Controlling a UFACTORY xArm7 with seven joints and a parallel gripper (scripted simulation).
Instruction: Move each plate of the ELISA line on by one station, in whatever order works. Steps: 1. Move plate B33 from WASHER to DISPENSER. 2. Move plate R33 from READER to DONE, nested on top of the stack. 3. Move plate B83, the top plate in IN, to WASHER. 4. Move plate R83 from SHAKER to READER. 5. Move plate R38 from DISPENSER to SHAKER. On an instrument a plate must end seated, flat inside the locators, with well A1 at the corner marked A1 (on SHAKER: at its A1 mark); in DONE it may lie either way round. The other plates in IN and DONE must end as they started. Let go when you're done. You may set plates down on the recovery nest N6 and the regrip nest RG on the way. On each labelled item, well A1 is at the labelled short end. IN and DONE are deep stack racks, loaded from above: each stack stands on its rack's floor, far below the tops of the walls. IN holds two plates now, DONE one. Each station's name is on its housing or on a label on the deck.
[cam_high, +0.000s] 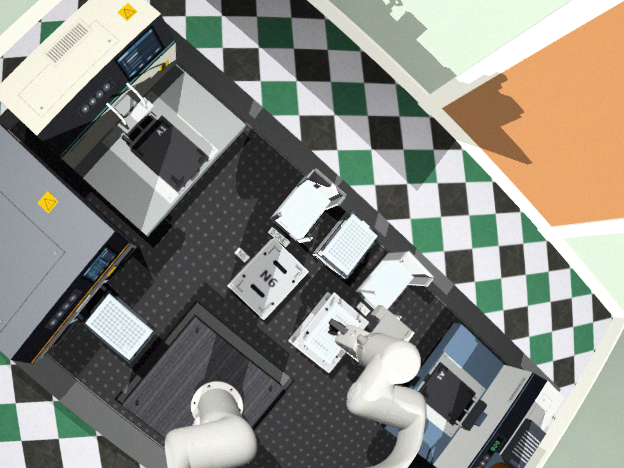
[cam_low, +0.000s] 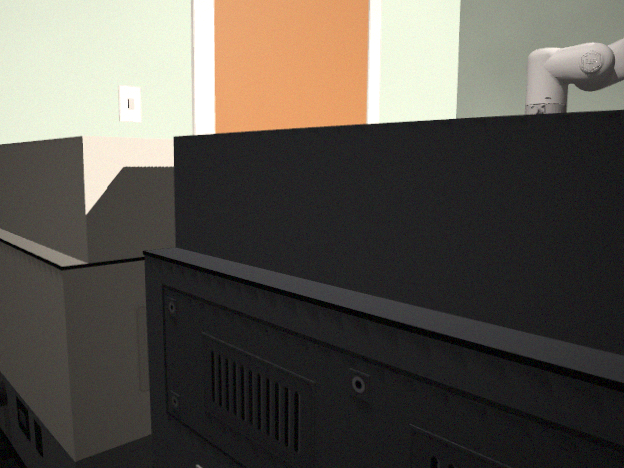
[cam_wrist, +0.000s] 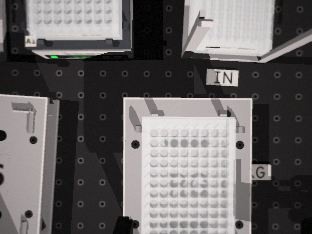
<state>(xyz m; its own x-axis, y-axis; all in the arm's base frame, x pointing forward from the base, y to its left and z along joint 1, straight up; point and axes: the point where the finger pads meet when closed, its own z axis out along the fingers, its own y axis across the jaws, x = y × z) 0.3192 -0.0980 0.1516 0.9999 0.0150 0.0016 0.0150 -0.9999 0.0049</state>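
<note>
Now: hand 13 cm above the regrip nest RG. From my hand the other things lie so: dark reader nest 31 cm behind, 40 cm to the left, 9 cm below; then N6 nest 20 cm to the left, 16 cm below.
</note>
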